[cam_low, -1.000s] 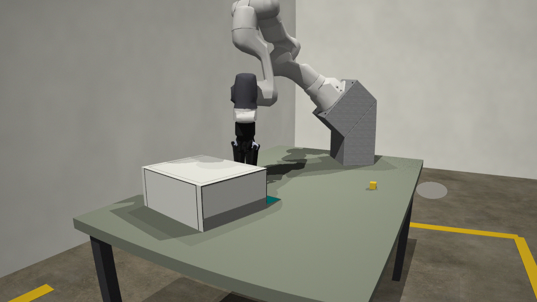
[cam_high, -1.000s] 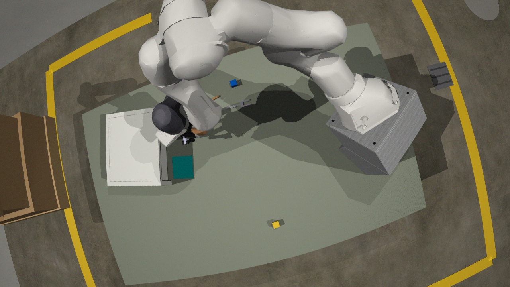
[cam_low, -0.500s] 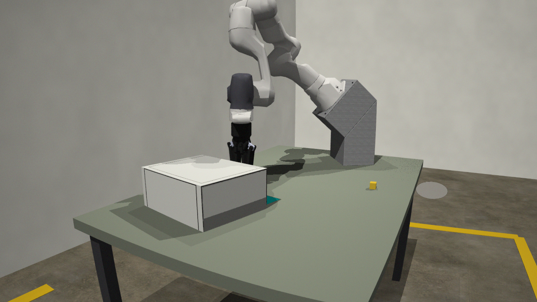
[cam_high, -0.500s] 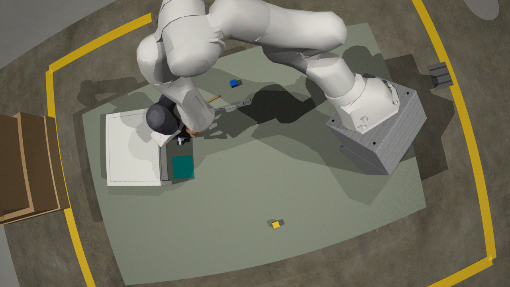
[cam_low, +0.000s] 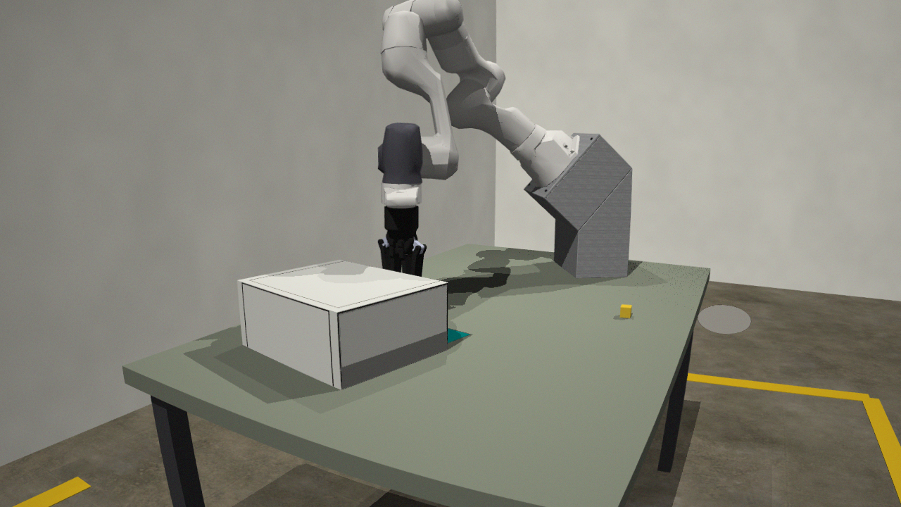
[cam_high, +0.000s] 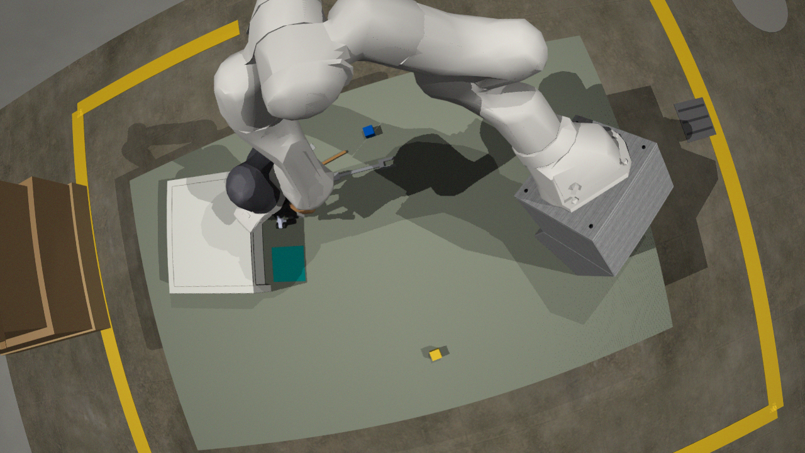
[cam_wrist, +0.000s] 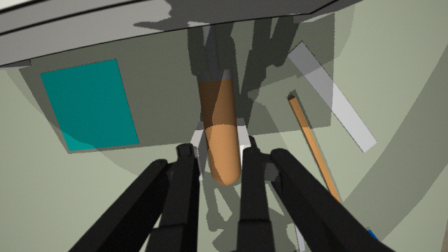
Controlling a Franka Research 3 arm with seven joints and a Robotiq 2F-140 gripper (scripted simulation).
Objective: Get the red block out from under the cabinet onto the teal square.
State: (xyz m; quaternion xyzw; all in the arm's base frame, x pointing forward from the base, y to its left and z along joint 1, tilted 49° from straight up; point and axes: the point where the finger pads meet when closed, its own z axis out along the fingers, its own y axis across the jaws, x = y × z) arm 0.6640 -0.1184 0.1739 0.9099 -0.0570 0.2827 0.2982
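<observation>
Now: the teal square 130 mm to the left of my hand, 80 mm ahead of it and 40 mm below it. From my hand the other things lie so: grey hook tool 140 mm ahead, 20 mm below, 10 mm to the right; then grey strip 120 mm to the right, 40 mm below, 20 mm behind; then wooden stick 90 mm to the right, 80 mm behind, 30 mm below.
</observation>
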